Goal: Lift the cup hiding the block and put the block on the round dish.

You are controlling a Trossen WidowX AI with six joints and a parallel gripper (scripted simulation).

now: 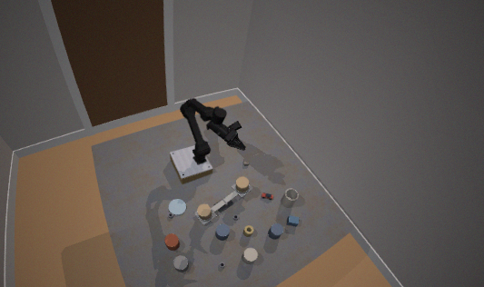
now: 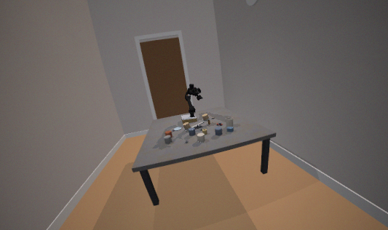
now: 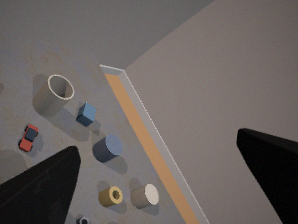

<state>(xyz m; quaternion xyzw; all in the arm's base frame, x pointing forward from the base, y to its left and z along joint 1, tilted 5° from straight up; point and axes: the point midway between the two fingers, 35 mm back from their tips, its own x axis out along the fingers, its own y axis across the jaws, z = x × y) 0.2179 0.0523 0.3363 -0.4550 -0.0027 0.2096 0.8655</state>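
My gripper tip is now 5 cm short of the tan cup, 27 cm to the left of it and 31 cm above it. From my gripper tip the other things lie so: small red object: 15 cm ahead, 13 cm to the left, 36 cm below; grey block: 5 cm ahead, 25 cm to the right, 33 cm below; yellow ring: 26 cm ahead, 11 cm to the right, 35 cm below.
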